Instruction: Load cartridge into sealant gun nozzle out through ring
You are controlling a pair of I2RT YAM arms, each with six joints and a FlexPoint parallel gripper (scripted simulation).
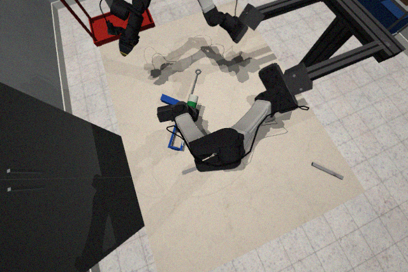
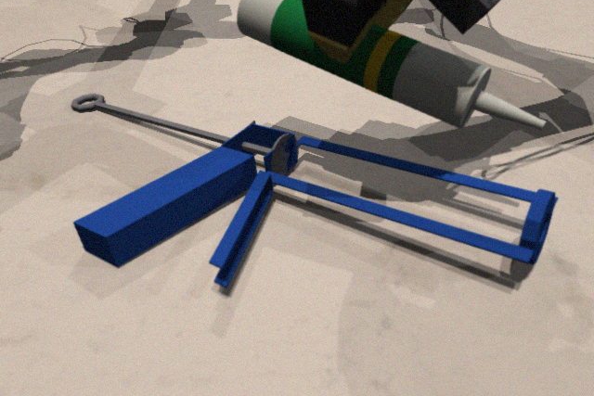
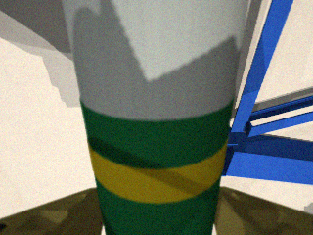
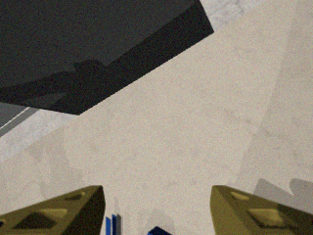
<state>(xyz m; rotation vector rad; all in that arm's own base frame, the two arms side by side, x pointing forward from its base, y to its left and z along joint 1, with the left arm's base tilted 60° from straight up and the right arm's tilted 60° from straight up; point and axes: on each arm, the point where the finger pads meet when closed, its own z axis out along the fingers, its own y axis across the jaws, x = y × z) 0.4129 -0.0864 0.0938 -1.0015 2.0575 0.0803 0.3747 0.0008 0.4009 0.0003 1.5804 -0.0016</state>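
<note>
The thumb plate lies 11 cm to the right of my left hand, 11 cm below it and 3 cm behind it. Round my left hand: cartridge: 2 cm to the left, 1 cm below, 1 cm ahead; then plunger rod: 19 cm to the right, 12 cm below, 9 cm behind.
</note>
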